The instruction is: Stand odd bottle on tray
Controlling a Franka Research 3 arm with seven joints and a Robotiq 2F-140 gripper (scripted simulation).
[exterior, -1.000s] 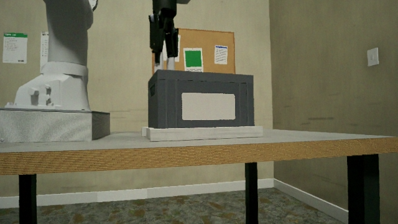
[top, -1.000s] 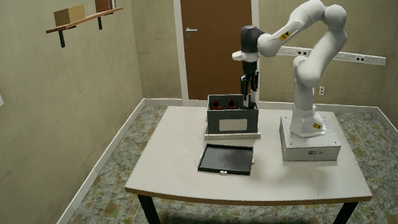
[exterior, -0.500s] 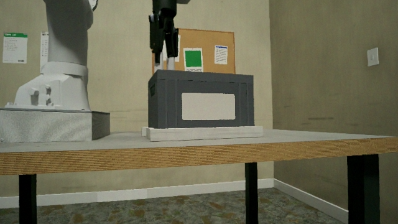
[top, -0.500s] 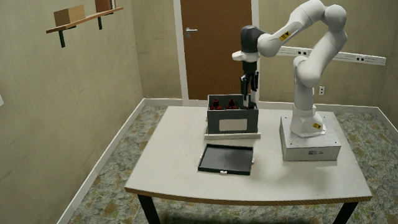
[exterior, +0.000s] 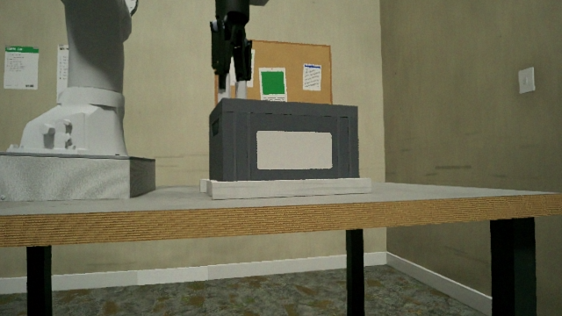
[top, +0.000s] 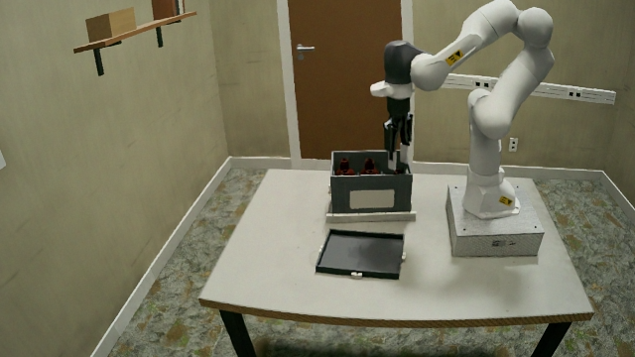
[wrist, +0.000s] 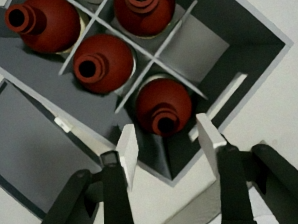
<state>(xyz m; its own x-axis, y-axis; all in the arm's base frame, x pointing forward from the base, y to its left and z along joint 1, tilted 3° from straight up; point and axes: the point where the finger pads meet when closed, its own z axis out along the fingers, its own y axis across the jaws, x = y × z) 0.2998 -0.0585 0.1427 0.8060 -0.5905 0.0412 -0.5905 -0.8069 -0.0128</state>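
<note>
My hand is 10 cm short of the dark grey crate, 3 cm to the left of it and 13 cm above it. From my hand the other things lie so: dark tray (9 cm ahead, 26 cm to the left, 20 cm below).
</note>
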